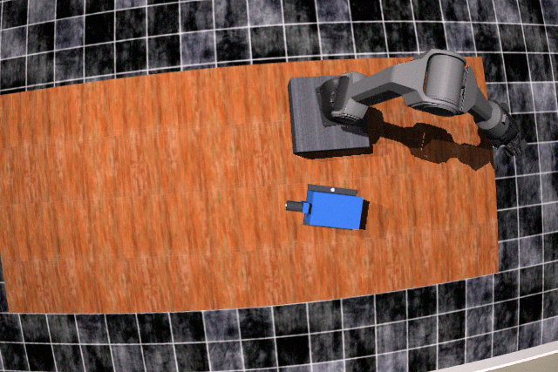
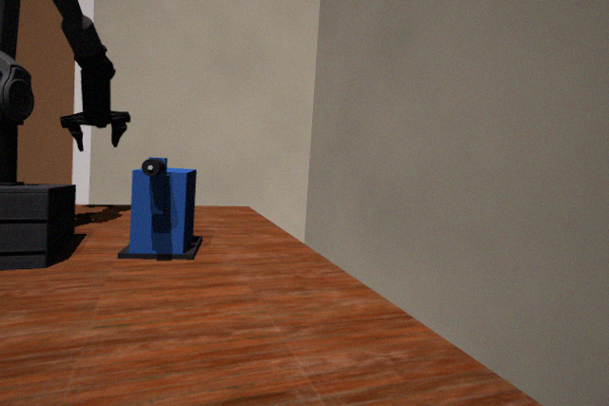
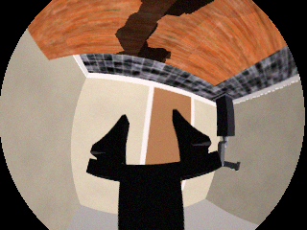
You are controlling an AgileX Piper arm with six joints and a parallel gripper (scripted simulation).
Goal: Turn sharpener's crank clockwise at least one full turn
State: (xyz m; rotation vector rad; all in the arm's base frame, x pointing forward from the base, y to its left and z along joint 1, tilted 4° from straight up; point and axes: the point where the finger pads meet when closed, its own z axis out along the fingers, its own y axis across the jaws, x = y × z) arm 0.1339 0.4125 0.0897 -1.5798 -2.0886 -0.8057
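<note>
Right now my hand is 560 mm to the left of the black knob, 70 mm short of it and 20 mm above it.
</note>
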